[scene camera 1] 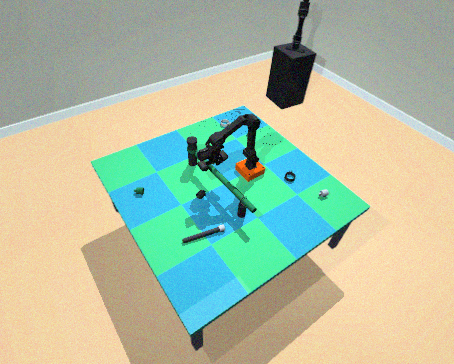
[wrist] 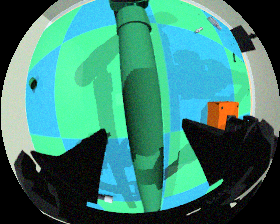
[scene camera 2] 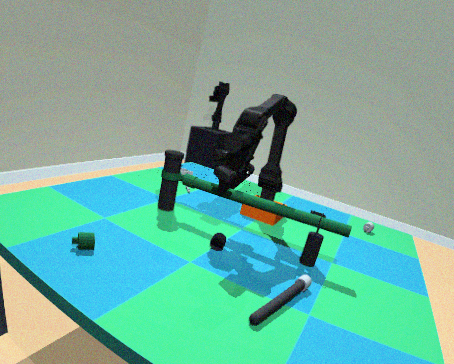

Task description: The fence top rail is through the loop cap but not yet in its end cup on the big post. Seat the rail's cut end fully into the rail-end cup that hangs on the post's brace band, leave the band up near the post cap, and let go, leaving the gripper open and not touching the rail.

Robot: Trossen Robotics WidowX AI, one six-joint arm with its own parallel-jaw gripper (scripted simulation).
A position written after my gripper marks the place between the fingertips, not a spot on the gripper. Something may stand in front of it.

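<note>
My gripper [scene camera 2: 224, 193] open, holding nothing; also visible, a big dark post [scene camera 2: 168, 189] and a green top rail [scene camera 2: 299, 215]. In the wrist view, the gripper [wrist: 144, 128] and the rail [wrist: 140, 87].
</note>
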